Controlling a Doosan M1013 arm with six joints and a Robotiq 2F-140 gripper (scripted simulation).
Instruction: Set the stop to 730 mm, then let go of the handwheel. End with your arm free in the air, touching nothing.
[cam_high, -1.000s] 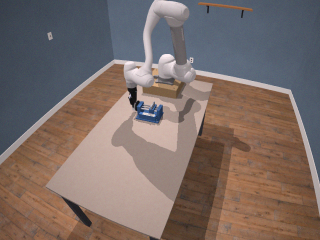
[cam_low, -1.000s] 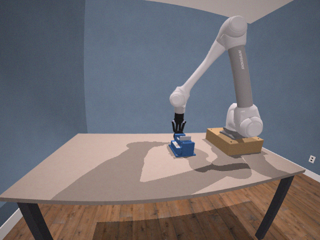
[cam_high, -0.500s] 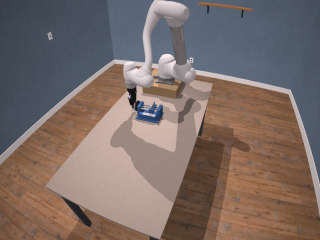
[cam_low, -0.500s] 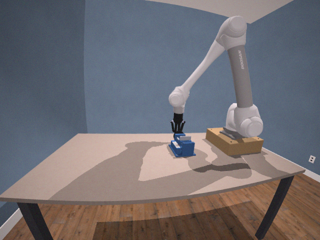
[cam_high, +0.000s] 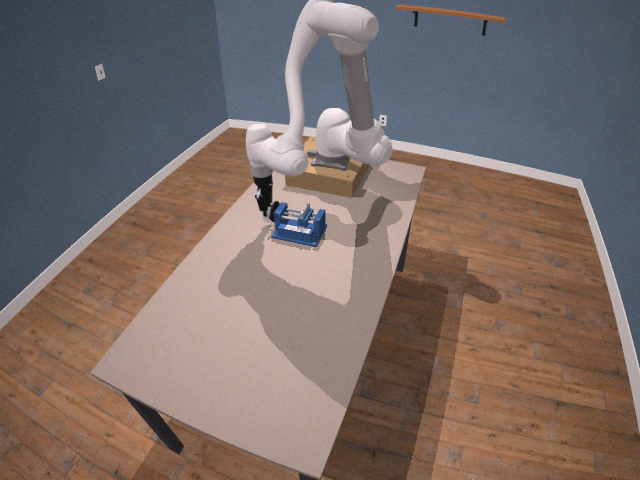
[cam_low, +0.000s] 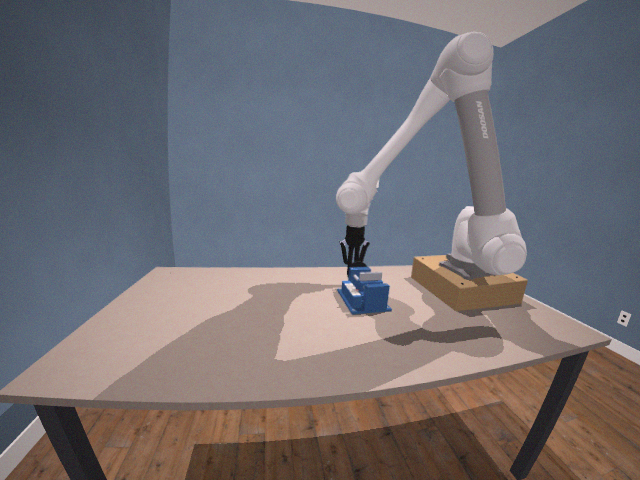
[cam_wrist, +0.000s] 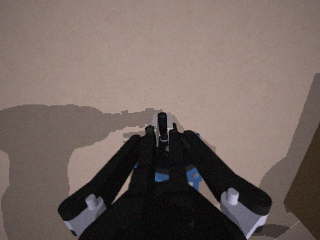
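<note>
Now: hand 2 cm to the right of the black handwheel and 1 cm above it. The rest, counted from my hand: grey stop block: 1 cm ahead, 17 cm to the left, 3 cm above.
</note>
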